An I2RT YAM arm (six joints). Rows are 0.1 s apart.
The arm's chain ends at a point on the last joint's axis. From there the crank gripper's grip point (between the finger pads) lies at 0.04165 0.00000 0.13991 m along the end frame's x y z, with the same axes.
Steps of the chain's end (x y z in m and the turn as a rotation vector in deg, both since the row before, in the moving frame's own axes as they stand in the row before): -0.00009, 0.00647, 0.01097, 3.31, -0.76, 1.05; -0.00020, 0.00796, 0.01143, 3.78, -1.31, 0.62; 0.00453, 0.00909, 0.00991, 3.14, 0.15, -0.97; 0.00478, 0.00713, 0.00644, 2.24, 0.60, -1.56; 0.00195, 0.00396, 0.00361, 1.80, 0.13, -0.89; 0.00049, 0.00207, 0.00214, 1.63, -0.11, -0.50; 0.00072, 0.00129, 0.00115, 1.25, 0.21, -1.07; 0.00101, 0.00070, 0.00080, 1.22, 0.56, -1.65; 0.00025, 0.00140, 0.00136, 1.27, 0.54, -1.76; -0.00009, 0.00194, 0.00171, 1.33, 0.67, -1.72; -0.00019, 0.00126, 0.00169, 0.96, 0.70, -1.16; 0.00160, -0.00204, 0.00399, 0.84, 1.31, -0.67
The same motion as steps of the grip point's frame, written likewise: -0.00188, -0.00088, 0.01130, 3.31, -0.76, 1.05; -0.00336, -0.00086, 0.01206, 3.78, -1.31, 0.62; 0.00483, 0.00072, 0.00957, 3.14, 0.15, -0.97; 0.00615, 0.00052, 0.00587, 2.24, 0.60, -1.56; 0.00223, -0.00108, 0.00344, 1.80, 0.13, -0.89; 0.00020, -0.00227, 0.00216, 1.63, -0.11, -0.50; 0.00120, -0.00254, 0.00095, 1.25, 0.21, -1.07; 0.00231, -0.00349, 0.00034, 1.22, 0.56, -1.65; 0.00150, -0.00300, 0.00091, 1.27, 0.54, -1.76; 0.00148, -0.00258, 0.00116, 1.33, 0.67, -1.72; 0.00148, -0.00194, 0.00114, 0.96, 0.70, -1.16; 0.00477, -0.00459, 0.00298, 0.84, 1.31, -0.67
